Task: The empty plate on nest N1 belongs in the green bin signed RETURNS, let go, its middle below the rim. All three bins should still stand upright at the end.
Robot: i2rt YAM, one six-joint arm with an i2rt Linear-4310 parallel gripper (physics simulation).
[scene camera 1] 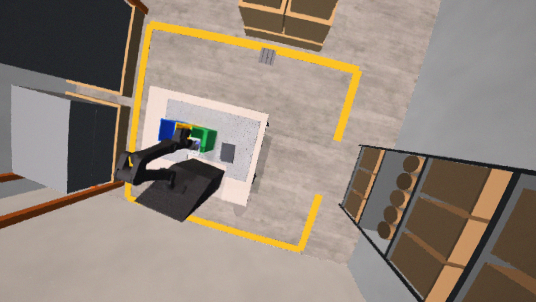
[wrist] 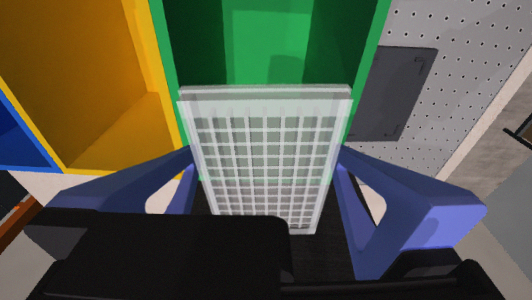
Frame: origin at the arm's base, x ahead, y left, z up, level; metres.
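Seen in the pictures: gripper, fingertip midpoint: (scene camera 1: 195, 143) (wrist: 265, 150); arm's base, link origin: (scene camera 1: 169, 187).
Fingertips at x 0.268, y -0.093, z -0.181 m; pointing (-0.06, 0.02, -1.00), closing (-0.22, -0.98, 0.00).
Pixels of each thing's top centre, then the offset from my fingertips to it. "spot": a spot on its surface instead. Level surfaces: height alone.
- clear gridded plate, top centre: (wrist: 265, 189) (scene camera 1: 193, 146) 0.019 m back, 0.004 m left, 0.015 m up
- green bin, top centre: (wrist: 265, 90) (scene camera 1: 197, 139) 0.028 m ahead, 0.006 m right, 0.028 m down
- yellow bin, top centre: (wrist: 77, 86) (scene camera 1: 182, 135) 0.062 m ahead, 0.120 m left, 0.028 m down
- blue bin, top centre: (scene camera 1: 166, 131) 0.096 m ahead, 0.245 m left, 0.028 m down
- dark grey flat pad, surface spot: (wrist: 395, 95) (scene camera 1: 229, 152) spot: 0.090 m back, 0.191 m right, 0.196 m down
- perforated board, surface height: 0.208 m down
A clear gridded plate (wrist: 265, 155) is held between the two blue fingers of my gripper (wrist: 265, 150) (scene camera 1: 195, 145), which is shut on its long sides. In the wrist view the plate's far end overlaps the near part of the green bin (wrist: 270, 40) (scene camera 1: 206, 139); how high it is above the rim I cannot tell. The plate is see-through, and its near end is partly hidden by the black gripper body. The green bin stands upright, and its inner floor shows beyond the plate. The RETURNS sign cannot be read in these views.
The yellow bin (wrist: 110, 75) stands left of the green bin, and the blue bin (wrist: 20, 135) (scene camera 1: 166, 130) stands beyond it on the left. A dark grey flat pad (wrist: 395, 95) (scene camera 1: 228, 153) lies on the perforated board (wrist: 470, 65) right of the green bin.
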